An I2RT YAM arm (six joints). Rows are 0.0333 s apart.
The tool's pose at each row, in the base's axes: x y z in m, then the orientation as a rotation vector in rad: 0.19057 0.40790 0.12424 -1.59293 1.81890 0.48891; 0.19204 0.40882 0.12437 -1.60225 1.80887 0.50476; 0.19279 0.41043 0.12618 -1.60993 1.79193 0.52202; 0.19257 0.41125 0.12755 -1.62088 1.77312 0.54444; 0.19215 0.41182 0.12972 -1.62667 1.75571 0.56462; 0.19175 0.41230 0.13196 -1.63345 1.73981 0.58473
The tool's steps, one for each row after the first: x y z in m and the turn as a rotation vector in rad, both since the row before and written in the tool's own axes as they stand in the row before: -0.00081 -0.00127 0.00086 -0.01312 -0.00757 -0.00535; -0.00244 -0.00070 -0.00003 -0.01175 -0.01331 -0.00822; -0.00154 0.00016 -0.00044 -0.01667 -0.01454 -0.00917; -0.00194 0.00021 -0.00119 -0.01274 -0.01532 -0.00682; -0.00195 0.00017 -0.00126 -0.01372 -0.01369 -0.00630
